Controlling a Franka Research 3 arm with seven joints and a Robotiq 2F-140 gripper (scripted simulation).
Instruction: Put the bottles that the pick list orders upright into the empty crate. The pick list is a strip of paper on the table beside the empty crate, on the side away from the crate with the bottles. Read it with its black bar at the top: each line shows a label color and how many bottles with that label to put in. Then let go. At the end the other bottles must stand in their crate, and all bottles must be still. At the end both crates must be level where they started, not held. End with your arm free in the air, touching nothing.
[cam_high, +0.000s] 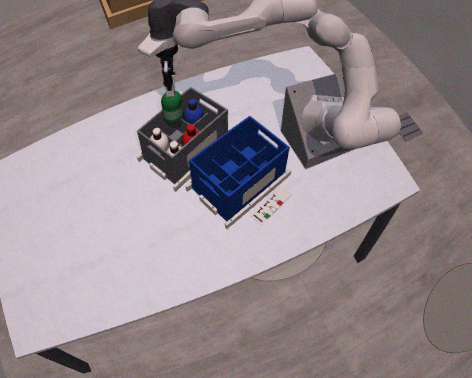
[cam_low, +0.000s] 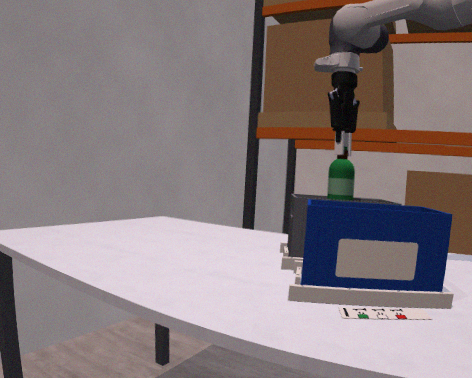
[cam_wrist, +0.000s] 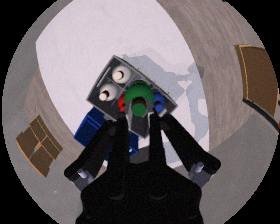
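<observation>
My gripper is now 80 mm above the green bottle. The rest, counted from my hand: blue bottle (240 mm below, 80 mm behind, 40 mm to the right); grey crate (240 mm below, 40 mm to the left, 20 mm behind); red bottle (240 mm below, 70 mm to the left, 40 mm behind).
</observation>
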